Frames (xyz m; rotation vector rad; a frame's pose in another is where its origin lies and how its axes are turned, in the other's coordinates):
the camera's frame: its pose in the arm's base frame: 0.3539 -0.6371 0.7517 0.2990 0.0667 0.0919
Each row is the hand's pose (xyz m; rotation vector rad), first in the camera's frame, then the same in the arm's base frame.
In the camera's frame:
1: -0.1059 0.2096 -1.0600 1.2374 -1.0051 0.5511
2: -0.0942 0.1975 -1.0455 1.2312 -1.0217 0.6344
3: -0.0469 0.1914 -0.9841 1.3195 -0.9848 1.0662
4: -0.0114 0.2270 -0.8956 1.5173 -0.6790 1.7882
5: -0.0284 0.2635 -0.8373 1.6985 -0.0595 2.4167
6: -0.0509 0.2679 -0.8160 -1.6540 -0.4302 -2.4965
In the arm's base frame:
1: 0.1479 -0.1399 -0.1912 1.5633 -1.0023 0.4371
2: 0.1616 -0.1545 -0.1816 1.5580 -1.0337 0.5192
3: 0.2140 -0.1734 -0.1273 1.6466 -1.0712 0.9620
4: 0.2534 -0.1617 -0.0342 1.8229 -0.8870 1.7526
5: 0.2382 -0.1457 0.0331 -1.8717 0.3446 -2.4248
6: 0.2172 -0.1499 0.0559 -1.5563 -0.1145 -2.2979

